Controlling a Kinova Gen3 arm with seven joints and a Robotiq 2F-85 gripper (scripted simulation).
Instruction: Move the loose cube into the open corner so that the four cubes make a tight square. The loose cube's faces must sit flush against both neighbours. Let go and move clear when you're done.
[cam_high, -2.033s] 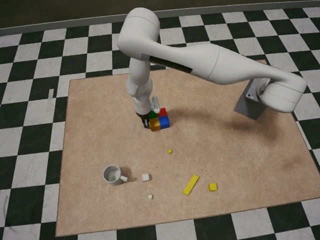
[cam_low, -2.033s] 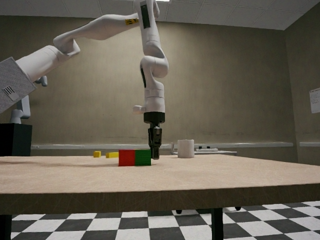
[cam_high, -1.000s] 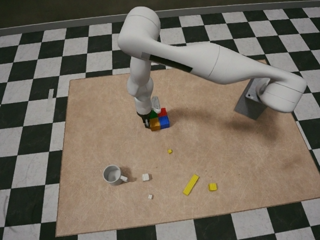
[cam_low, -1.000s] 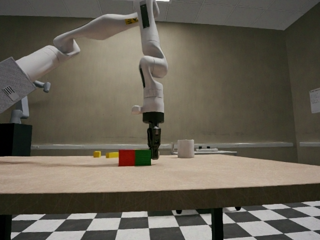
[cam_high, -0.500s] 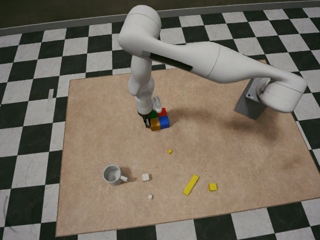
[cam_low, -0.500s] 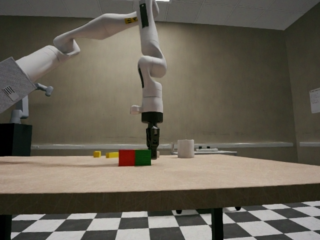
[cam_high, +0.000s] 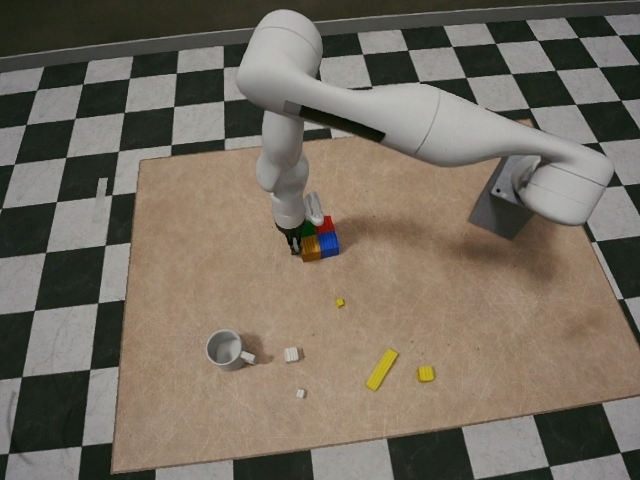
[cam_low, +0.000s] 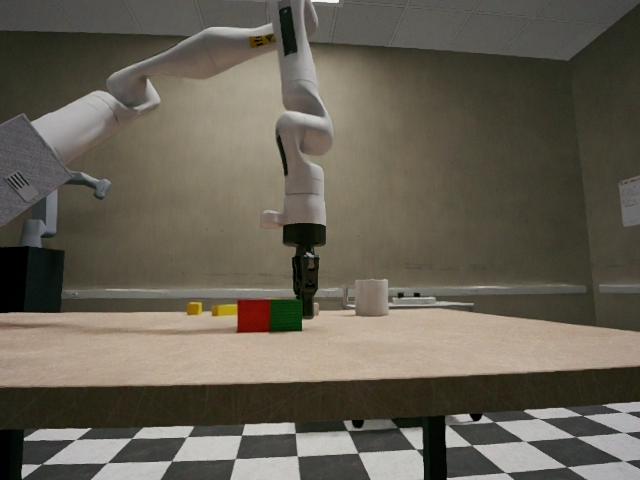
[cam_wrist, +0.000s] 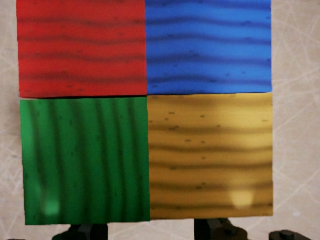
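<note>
Now: hand 40 mm past the orange cube, 10 mm to the right of it and 10 mm above it. Round my hand: red cube: 70 mm behind, 50 mm to the right, 10 mm below; green cube: 30 mm behind, 40 mm to the right, 10 mm below; blue cube: 90 mm behind, 10 mm to the right, 10 mm below.
</note>
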